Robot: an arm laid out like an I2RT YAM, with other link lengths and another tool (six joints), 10 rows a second.
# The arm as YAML. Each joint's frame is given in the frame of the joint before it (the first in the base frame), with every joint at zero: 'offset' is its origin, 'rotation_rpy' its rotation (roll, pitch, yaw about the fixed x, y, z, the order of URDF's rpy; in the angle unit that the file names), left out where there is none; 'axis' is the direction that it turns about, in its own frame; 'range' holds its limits. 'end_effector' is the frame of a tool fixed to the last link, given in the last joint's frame.
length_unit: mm
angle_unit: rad
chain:
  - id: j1
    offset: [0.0, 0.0, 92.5]
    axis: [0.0, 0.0, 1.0]
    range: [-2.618, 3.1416]
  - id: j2
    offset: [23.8, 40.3, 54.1]
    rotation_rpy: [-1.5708, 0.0, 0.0]
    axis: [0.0, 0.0, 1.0]
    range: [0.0, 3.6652]
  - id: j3
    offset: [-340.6, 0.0, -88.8]
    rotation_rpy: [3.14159, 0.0, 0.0]
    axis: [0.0, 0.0, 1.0]
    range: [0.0, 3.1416]
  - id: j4
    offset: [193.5, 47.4, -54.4]
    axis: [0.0, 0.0, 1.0]
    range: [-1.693, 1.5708]
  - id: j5
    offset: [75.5, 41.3, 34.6]
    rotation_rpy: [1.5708, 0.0, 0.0]
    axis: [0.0, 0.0, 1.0]
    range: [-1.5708, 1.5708]
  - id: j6
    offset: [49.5, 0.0, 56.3]
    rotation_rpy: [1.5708, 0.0, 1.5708]
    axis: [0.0, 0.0, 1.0]
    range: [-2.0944, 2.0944]
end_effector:
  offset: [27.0, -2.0, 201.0]
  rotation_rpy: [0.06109, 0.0, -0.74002]
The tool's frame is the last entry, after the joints.
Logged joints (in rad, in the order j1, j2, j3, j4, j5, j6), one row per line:
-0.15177, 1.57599, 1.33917, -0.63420, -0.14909, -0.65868
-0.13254, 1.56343, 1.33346, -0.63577, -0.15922, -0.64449
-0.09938, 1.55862, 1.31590, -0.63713, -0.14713, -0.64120
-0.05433, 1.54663, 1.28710, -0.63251, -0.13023, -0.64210
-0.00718, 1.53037, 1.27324, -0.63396, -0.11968, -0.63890
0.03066, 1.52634, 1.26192, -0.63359, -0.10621, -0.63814
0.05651, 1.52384, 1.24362, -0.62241, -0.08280, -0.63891
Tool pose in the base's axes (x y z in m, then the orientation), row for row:
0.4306, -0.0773, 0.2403, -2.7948, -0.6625, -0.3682
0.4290, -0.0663, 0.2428, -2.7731, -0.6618, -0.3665
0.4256, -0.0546, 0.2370, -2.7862, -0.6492, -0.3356
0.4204, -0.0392, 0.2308, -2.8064, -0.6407, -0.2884
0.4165, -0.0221, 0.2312, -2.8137, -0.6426, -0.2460
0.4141, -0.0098, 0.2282, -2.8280, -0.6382, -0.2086
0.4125, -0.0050, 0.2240, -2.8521, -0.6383, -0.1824
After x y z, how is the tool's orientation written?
As angles about the fixed x, y, z axes (roll, pitch, yaw), in radians.
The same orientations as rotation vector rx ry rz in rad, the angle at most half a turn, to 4 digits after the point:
-2.7345, 0.3406, -1.0182
-2.7152, 0.3255, -1.0145
-2.7265, 0.2941, -0.9903
-2.7407, 0.2422, -0.9688
-2.7403, 0.1866, -0.9616
-2.7481, 0.1433, -0.9483
-2.7650, 0.1192, -0.9464

